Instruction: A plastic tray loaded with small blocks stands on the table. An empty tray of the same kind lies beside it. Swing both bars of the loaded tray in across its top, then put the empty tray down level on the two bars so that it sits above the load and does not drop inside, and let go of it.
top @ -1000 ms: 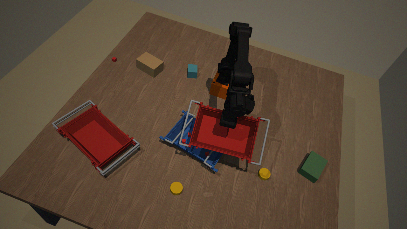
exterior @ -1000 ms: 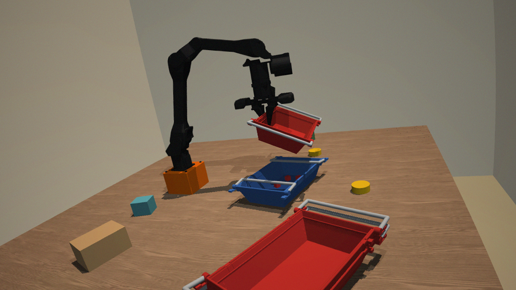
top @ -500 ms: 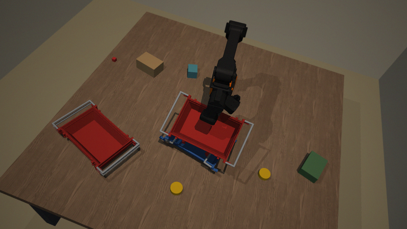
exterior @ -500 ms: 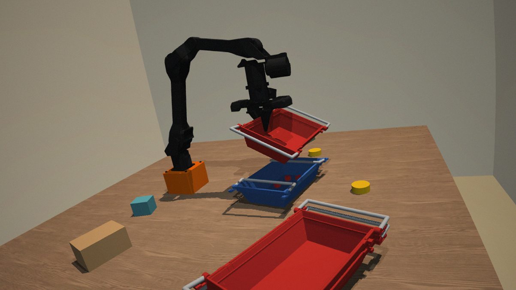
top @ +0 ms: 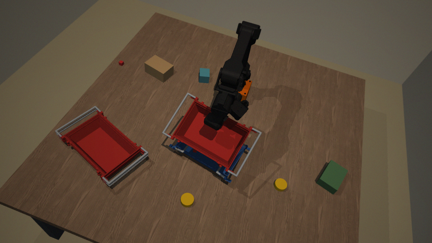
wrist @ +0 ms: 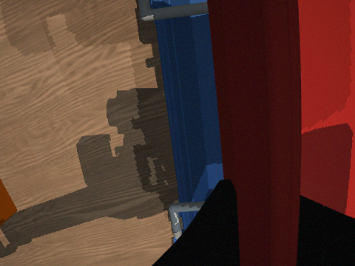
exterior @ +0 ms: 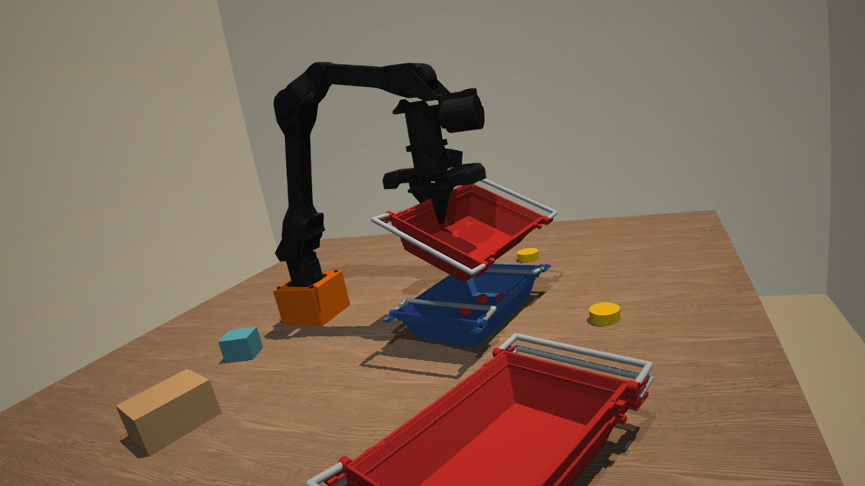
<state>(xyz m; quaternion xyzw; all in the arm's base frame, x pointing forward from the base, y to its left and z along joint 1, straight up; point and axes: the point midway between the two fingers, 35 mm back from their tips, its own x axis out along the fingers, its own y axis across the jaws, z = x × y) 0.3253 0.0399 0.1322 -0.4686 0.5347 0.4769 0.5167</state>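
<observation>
Right now the red tray is 7 cm ahead of my gripper tip and 1 cm to the right of it. Round my gripper tip: teal cube 35 cm behind, 22 cm to the right, 16 cm below; then green box 9 cm behind, 50 cm to the left, 16 cm below; then tan box 27 cm behind, 44 cm to the right, 15 cm below.
</observation>
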